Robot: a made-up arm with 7 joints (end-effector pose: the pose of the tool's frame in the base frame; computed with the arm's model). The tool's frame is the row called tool.
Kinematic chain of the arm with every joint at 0, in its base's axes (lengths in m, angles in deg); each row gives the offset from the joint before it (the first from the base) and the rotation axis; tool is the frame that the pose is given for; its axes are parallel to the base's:
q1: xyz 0 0.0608 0 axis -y
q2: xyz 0 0.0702 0 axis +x
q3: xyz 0 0 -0.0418 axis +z
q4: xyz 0 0 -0.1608 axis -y
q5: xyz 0 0 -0.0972 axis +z
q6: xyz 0 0 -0.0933 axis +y
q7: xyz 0 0 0 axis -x
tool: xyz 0 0 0
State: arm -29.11 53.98 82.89 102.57 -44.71 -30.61 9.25
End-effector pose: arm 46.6 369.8 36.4 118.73 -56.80 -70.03
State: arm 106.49 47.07 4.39 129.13 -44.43 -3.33 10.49
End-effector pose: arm 4.0 199.0 154.9 -104.43 86.06 -7.76
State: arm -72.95 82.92 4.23 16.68 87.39 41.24 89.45
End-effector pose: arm -25.6 513.6 -64.9 -23.16 -12.29 44.09
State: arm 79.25 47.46 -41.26 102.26 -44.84 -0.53 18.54
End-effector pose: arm 222.7 167.5 100.2 104.41 -103.95 -89.47
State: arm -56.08 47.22 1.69 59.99 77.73 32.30 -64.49
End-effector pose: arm -72.9 352.9 -247.7 68.10 32.88 30.17
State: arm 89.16 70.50 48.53 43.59 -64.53 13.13 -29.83
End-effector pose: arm 22.2 484.9 86.7 118.70 -46.23 89.82
